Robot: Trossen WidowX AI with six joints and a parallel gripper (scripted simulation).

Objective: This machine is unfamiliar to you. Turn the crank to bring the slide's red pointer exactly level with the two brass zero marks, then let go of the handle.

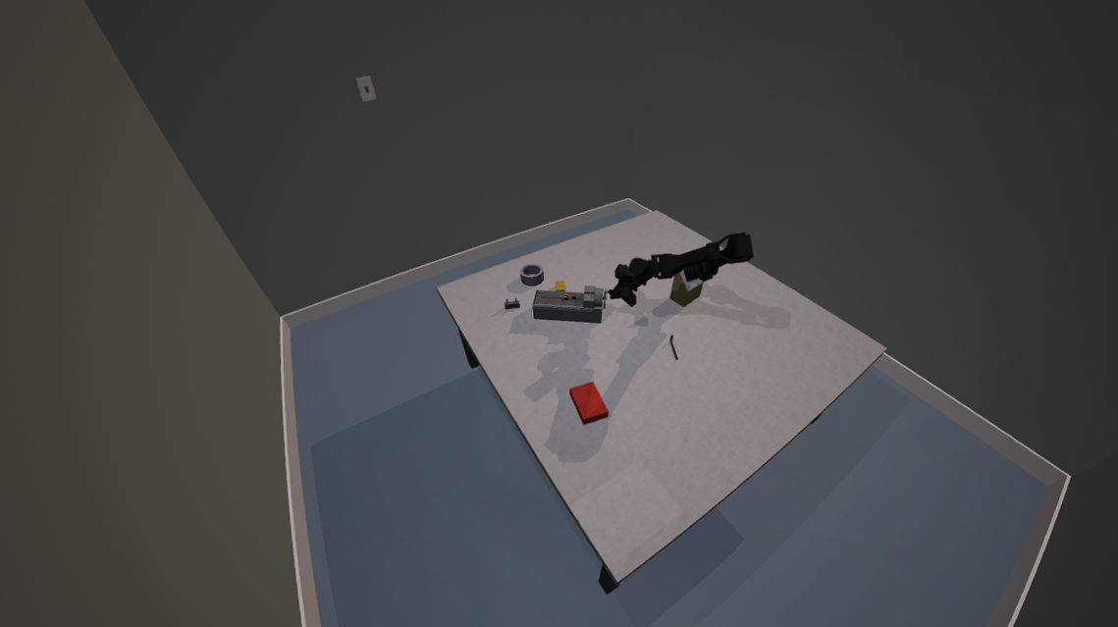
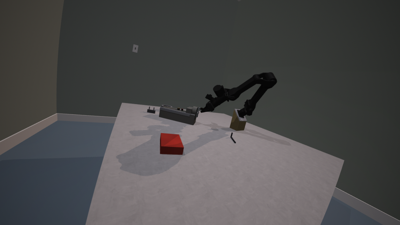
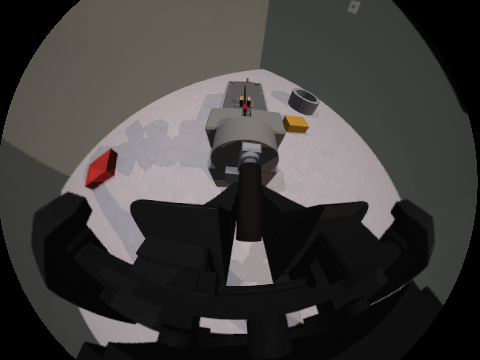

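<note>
My gripper tip is now 11 cm short of the red pointer, 8 cm to the left of it and 1 cm above it. From my gripper tip the other things lie so: black crank handle: 1 cm behind, 1 cm to the left, 2 cm above; then yellow block: 8 cm ahead, 24 cm to the right, 8 cm below; then black bent key: 10 cm behind, 25 cm to the left, 8 cm below.
</note>
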